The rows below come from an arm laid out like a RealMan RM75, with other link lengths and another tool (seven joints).
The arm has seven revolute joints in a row. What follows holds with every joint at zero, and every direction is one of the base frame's.
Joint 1 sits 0.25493 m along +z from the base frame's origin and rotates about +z.
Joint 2 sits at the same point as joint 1 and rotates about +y.
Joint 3 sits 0.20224 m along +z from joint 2 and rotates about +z.
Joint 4 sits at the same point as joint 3 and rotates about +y.
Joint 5 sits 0.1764 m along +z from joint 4 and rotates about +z.
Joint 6 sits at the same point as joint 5 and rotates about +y.
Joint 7 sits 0.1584 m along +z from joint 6 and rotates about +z.
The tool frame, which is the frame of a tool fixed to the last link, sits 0.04 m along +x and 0.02 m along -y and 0.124 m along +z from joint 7; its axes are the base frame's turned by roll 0, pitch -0.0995 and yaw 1.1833 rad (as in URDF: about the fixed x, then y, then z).
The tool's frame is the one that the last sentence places.
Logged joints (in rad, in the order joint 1, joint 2, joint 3, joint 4, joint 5, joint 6, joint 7), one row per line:
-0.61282 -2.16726 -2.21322 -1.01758 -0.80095 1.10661 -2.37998
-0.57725 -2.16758 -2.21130 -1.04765 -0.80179 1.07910 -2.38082
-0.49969 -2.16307 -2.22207 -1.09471 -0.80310 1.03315 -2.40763
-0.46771 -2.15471 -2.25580 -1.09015 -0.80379 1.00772 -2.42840
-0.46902 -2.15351 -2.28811 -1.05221 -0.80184 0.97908 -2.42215
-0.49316 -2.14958 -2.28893 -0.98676 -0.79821 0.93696 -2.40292
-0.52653 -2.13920 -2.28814 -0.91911 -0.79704 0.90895 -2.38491
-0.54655 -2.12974 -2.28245 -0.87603 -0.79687 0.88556 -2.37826
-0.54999 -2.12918 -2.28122 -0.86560 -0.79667 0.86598 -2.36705
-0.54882 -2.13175 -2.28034 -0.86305 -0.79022 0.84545 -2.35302
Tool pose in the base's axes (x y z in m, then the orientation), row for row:
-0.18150 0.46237 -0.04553 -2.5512 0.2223 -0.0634
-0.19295 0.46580 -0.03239 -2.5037 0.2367 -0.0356
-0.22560 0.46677 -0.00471 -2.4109 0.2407 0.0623
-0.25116 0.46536 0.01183 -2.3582 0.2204 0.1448
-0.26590 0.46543 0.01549 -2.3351 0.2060 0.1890
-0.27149 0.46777 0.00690 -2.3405 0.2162 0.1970
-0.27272 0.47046 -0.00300 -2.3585 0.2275 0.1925
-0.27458 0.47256 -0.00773 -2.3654 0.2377 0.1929
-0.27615 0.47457 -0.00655 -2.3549 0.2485 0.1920
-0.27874 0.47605 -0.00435 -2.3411 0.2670 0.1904
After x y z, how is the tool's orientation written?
As angles about the fixed x, y, z axes (roll, pitch, yaw), in radians.
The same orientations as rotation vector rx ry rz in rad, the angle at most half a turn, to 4 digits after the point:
-2.5297 0.1662 0.2582
-2.4844 0.1419 0.2810
-2.4029 0.0362 0.3188
-2.3573 -0.0630 0.3304
-2.3360 -0.1179 0.3345
-2.3414 -0.1232 0.3505
-2.3589 -0.1160 0.3619
-2.3656 -0.1129 0.3743
-2.3550 -0.1042 0.3863
-2.3408 -0.0900 0.4067

